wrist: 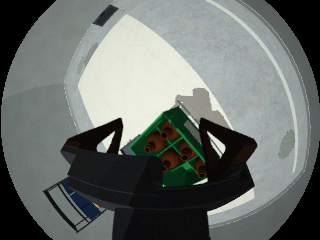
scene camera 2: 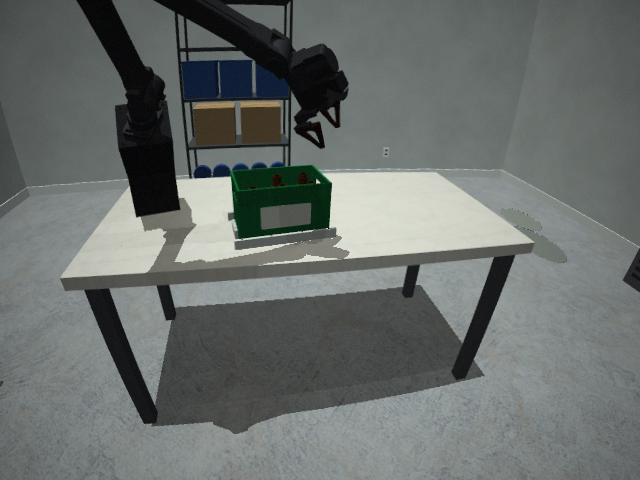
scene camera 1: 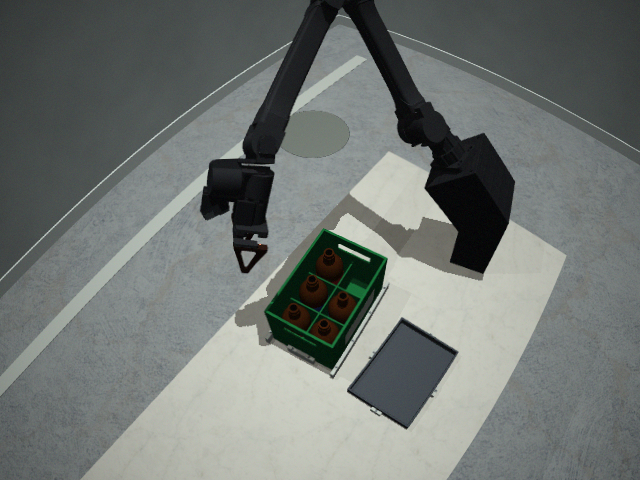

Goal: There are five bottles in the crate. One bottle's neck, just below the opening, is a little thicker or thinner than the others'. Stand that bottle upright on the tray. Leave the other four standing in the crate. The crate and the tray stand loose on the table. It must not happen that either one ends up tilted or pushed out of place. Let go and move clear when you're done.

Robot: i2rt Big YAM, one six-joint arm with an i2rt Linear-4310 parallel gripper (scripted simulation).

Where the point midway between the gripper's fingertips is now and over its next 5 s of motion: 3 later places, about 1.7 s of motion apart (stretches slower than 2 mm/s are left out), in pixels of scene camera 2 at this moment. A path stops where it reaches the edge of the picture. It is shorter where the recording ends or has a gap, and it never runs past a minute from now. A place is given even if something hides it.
The gripper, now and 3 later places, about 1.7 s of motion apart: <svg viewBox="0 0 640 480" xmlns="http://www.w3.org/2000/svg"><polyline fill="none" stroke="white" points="330,137 281,171 282,182 281,188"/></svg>
